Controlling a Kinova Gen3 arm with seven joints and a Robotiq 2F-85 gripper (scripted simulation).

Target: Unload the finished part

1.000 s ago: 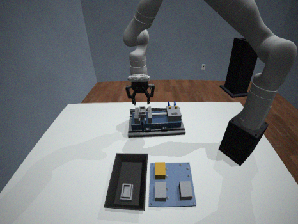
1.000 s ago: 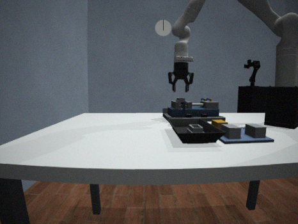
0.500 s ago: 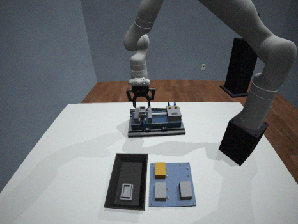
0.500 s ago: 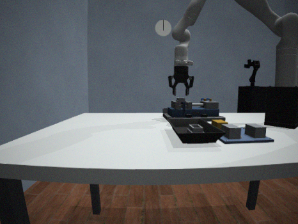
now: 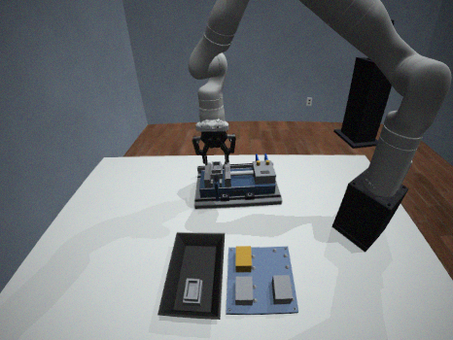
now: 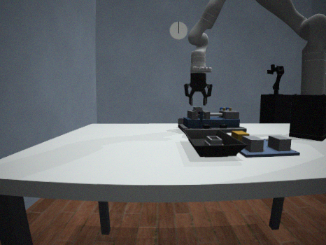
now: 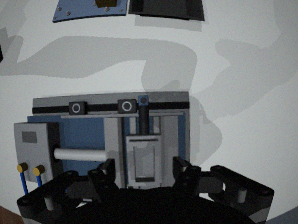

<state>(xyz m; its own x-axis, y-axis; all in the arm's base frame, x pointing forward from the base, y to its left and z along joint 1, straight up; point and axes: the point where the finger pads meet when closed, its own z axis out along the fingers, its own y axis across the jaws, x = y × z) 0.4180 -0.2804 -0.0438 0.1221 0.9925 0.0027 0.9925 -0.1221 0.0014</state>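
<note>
Now: the blue vise 100 mm below my hand, 70 mm behind it and 10 mm to the left of it. From my hand the other things lie so: blue plate (370 mm to the left, 130 mm below, 60 mm behind); then yellow block (320 mm to the left, 110 mm below, 30 mm behind).
</note>
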